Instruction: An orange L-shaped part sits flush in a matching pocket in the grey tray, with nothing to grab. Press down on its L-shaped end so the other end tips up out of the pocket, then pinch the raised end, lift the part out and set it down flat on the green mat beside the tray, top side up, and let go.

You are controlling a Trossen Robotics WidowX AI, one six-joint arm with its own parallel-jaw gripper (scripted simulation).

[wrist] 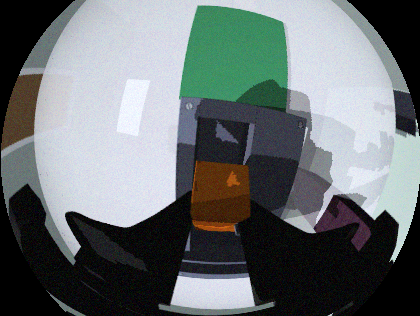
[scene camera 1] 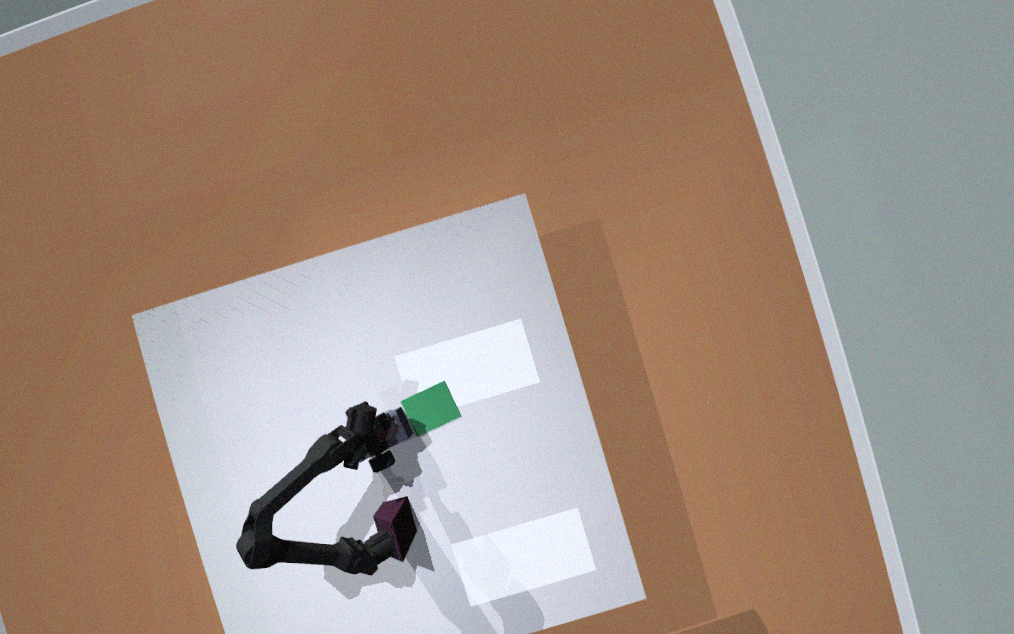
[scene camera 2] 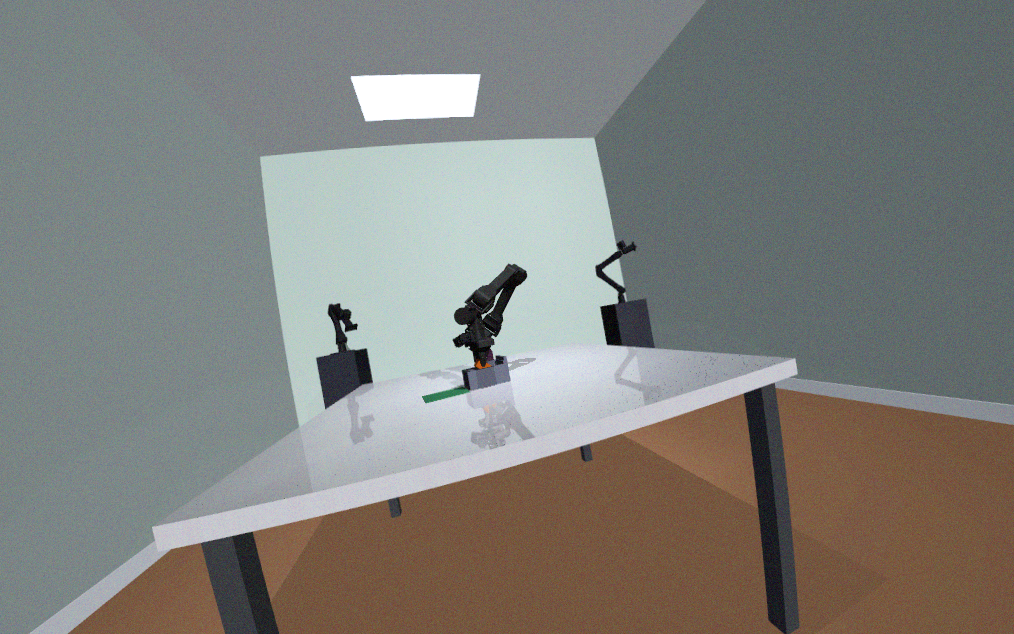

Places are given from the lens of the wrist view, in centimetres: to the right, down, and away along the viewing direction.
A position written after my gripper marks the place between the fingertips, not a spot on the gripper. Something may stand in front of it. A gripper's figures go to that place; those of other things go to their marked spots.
my gripper [wrist: 216, 199]: 0, 3, 10
orange L-shaped part [wrist: 221, 194]: 0, 2, 7
